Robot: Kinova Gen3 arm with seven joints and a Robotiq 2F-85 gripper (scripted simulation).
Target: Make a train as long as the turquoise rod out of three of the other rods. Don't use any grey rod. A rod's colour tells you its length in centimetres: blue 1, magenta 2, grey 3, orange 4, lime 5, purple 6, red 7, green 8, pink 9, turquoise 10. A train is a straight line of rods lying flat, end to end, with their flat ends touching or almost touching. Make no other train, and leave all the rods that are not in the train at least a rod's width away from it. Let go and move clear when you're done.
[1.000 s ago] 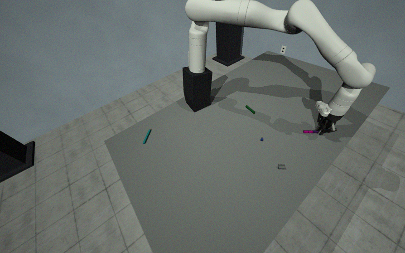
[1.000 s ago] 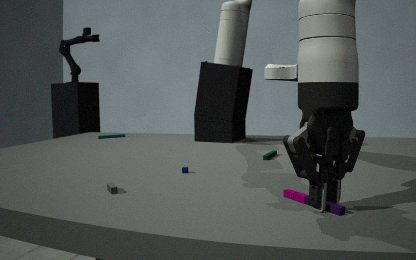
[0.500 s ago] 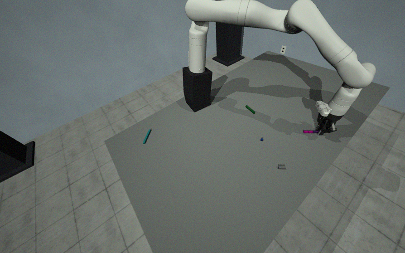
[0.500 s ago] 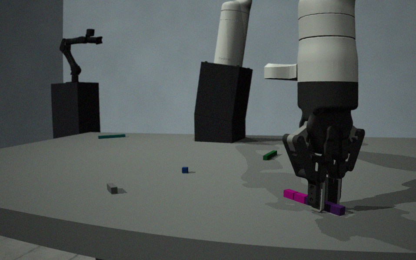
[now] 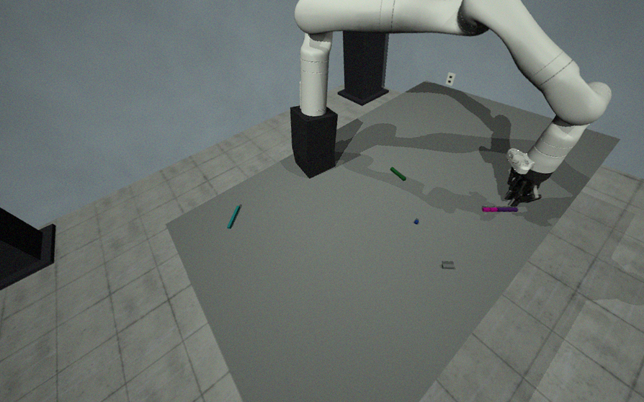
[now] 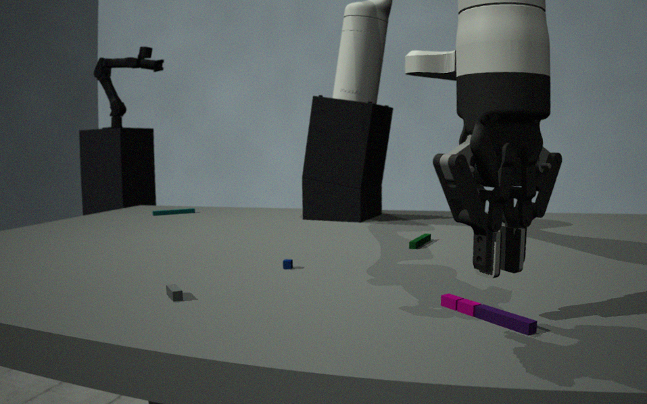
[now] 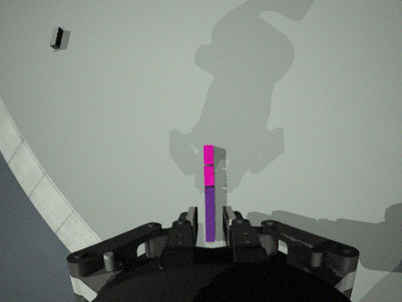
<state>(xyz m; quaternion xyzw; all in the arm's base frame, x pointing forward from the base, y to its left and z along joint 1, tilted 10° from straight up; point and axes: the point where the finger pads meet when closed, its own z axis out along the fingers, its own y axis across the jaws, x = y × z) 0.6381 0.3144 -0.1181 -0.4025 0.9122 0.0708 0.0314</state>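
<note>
Right now my hand is 1 cm short of the purple rod, 1 cm to the right of it and 6 cm above it. From my hand the other things lie so: small blue rod (15 cm behind, 25 cm to the right, 6 cm below); then grey rod (31 cm to the right, 6 cm below); then green rod (35 cm behind, 12 cm to the right, 6 cm below).
</note>
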